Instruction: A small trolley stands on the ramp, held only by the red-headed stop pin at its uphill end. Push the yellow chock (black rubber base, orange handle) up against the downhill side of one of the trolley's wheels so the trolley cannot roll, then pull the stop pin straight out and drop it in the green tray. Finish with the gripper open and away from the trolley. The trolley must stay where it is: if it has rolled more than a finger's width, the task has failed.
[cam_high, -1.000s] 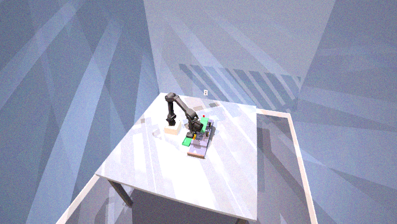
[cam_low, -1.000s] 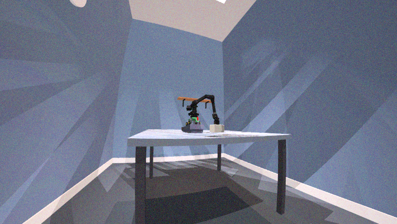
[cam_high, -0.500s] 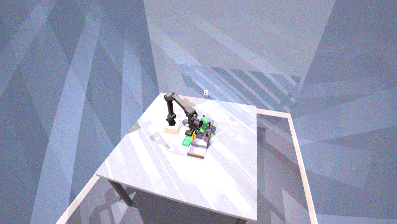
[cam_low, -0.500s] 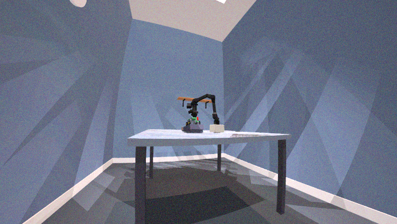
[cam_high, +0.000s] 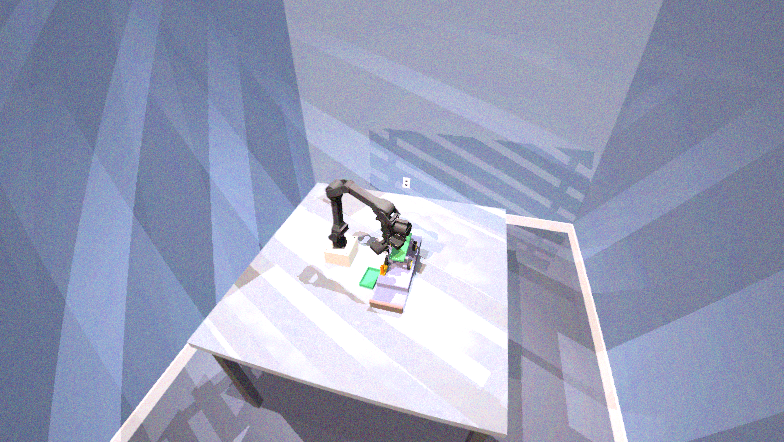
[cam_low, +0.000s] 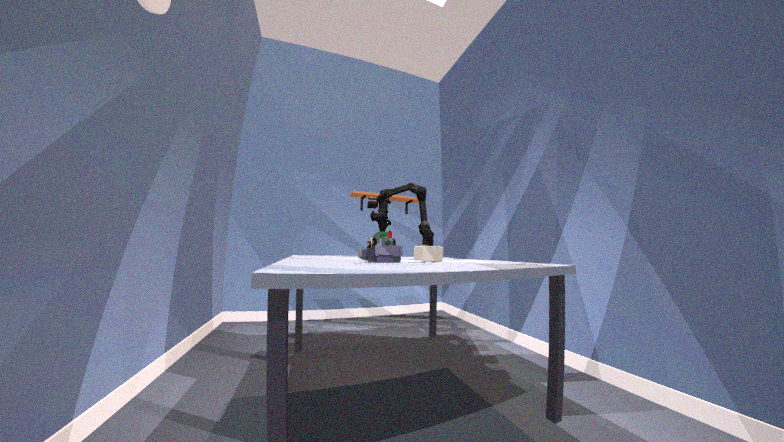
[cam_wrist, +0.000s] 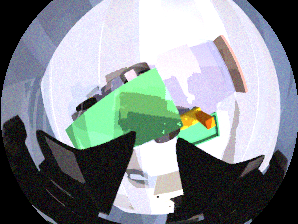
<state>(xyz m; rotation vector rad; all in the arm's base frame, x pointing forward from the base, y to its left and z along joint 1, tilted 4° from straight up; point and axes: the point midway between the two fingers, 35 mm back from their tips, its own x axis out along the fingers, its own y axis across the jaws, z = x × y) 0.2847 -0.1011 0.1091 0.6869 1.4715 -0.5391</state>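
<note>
My gripper tip is now 180 mm to the right of the red-headed stop pin, 40 mm above it and 30 mm short of it. The rest, counted from my gripper tip: green-topped trolley: 60 mm to the left, 60 mm below, 40 mm ahead; then yellow chock: 90 mm below, 40 mm behind, 30 mm to the right; then grey ramp: 120 mm below, 60 mm to the left, 40 mm ahead.
</note>
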